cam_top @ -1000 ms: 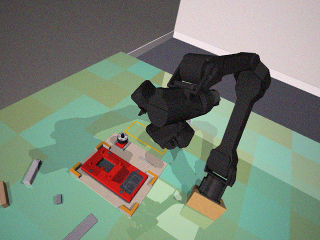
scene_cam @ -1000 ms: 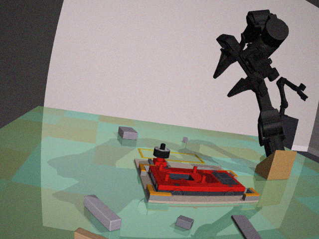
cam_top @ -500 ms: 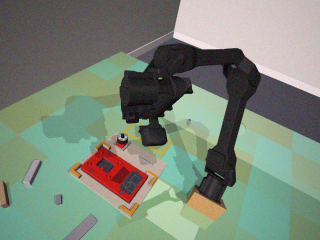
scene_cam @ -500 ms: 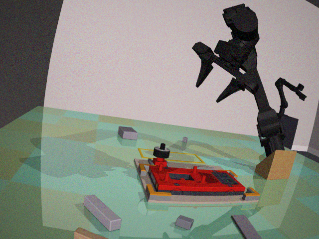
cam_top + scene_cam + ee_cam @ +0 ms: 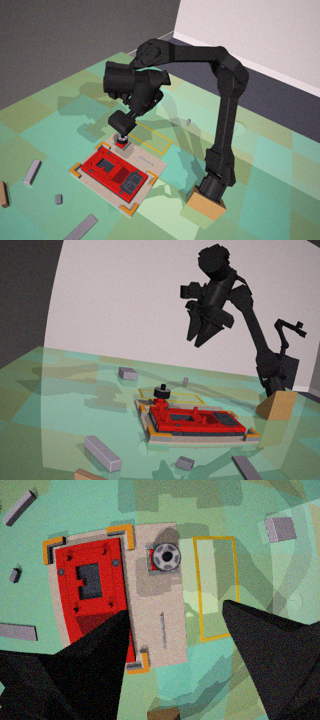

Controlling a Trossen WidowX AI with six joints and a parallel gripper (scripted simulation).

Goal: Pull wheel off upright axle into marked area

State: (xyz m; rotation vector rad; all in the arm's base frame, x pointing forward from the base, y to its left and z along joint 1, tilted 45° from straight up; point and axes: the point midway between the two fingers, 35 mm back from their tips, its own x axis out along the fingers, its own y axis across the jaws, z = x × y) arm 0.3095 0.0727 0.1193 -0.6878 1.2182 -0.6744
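Right now my gripper tip is 40 mm short of the wheel, 20 mm to the left of it and 130 mm above it. Round my gripper tip: tiny cube 140 mm behind, 300 mm to the right, 160 mm below; then brown block 220 mm ahead, 320 mm to the left, 160 mm below; then dark axle 40 mm ahead, 30 mm to the right, 140 mm below.
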